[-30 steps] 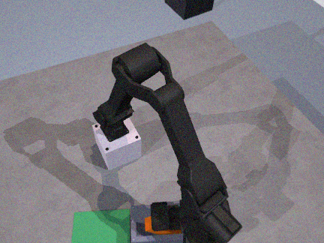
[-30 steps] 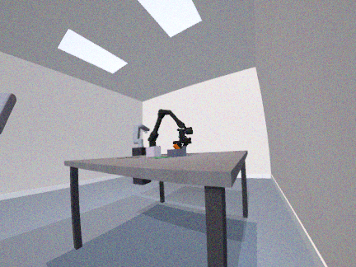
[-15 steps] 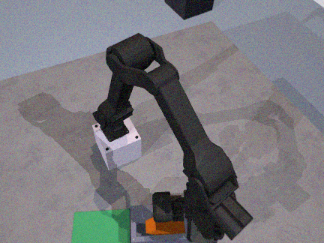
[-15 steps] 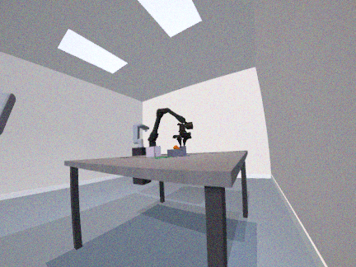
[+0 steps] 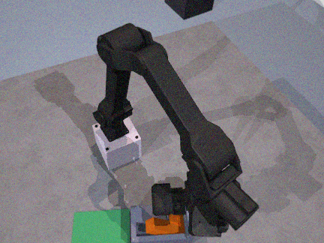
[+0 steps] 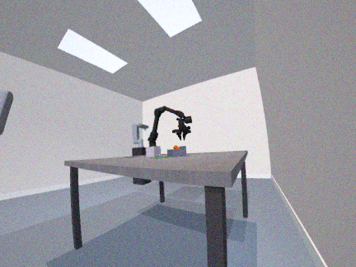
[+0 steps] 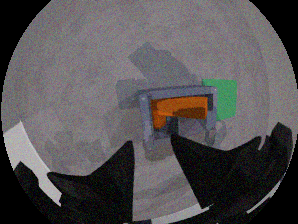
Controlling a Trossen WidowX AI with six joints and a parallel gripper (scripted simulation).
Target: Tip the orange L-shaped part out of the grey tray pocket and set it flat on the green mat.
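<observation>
Right now my gripper tip is 100 mm above the orange L-shaped part, 40 mm to the left of it and 30 mm past it. Also, from my gripper tip: green mat (190 mm to the right, 160 mm below, 110 mm behind).
</observation>
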